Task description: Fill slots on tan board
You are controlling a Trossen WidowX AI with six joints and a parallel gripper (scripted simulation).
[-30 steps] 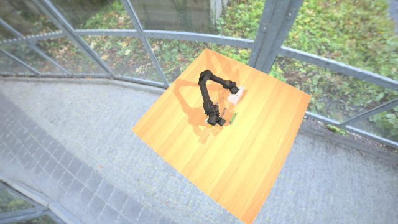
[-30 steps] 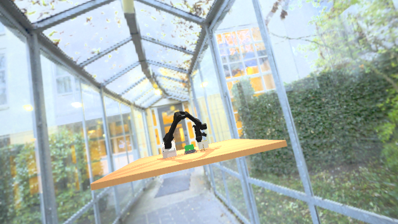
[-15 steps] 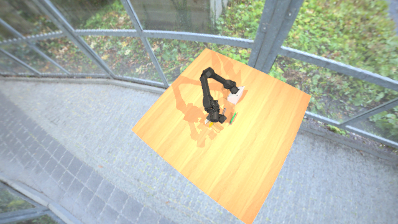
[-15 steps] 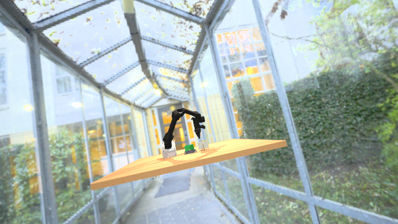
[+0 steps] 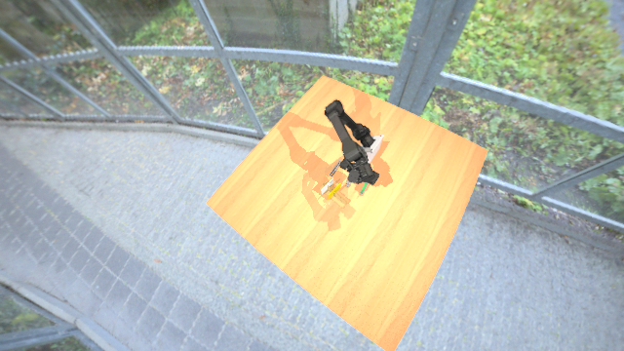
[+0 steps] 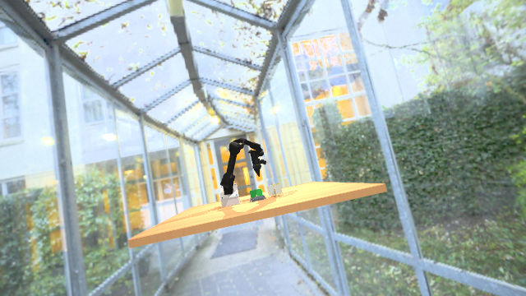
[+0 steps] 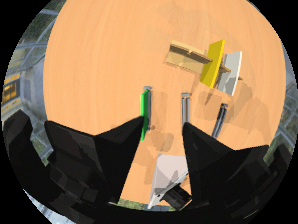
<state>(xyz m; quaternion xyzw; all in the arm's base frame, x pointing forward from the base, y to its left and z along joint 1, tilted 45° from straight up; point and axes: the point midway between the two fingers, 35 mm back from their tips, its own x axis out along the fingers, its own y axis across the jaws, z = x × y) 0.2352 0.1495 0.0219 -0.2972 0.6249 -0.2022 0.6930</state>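
My gripper tip is 14 cm above the green board, 5 cm past it and 3 cm to the right of it. Round my gripper tip: tan board (14 cm below, 10 cm ahead, 8 cm to the right); then grey board (13 cm to the right, 12 cm below, 10 cm ahead); then yellow board (12 cm below, 10 cm ahead, 8 cm to the right).
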